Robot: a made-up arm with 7 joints.
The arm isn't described. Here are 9 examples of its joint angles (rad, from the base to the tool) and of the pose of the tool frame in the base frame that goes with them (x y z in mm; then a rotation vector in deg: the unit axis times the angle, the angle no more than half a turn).
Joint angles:
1: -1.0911 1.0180 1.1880 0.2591 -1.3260 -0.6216 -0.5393
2: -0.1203 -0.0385 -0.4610 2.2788 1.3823 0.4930 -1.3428
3: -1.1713 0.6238 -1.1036 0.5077 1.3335 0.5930 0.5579
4: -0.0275 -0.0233 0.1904 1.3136 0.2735 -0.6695 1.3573
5: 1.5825 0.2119 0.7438 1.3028 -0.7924 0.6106 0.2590
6: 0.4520 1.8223 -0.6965 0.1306 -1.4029 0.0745 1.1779
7: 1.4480 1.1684 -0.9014 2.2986 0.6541 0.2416 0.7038
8: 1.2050 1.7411 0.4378 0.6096 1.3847 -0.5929 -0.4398
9: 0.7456 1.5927 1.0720 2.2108 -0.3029 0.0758 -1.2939
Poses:
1: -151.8 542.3 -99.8 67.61 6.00 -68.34
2: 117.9 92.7 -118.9 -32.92 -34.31 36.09
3: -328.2 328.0 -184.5 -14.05 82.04 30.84
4: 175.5 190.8 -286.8 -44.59 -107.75 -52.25
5: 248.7 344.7 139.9 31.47 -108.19 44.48
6: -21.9 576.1 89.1 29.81 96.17 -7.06
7: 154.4 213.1 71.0 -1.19 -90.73 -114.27
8: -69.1 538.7 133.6 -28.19 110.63 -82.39
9: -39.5 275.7 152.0 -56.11 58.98 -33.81
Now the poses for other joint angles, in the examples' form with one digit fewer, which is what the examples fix.
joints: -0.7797 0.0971 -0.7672 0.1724 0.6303 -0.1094 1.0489
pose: -280 180 -317 -62.8 32.2 9.9
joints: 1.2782 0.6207 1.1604 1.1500 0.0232 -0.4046 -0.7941
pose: 172 474 21 -44.4 91.8 -124.2
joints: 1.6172 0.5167 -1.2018 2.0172 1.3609 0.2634 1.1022
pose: 206 94 72 -86.2 -43.7 -130.0
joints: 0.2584 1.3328 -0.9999 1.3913 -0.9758 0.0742 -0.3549
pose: 155 383 -185 70.5 -44.5 -126.0
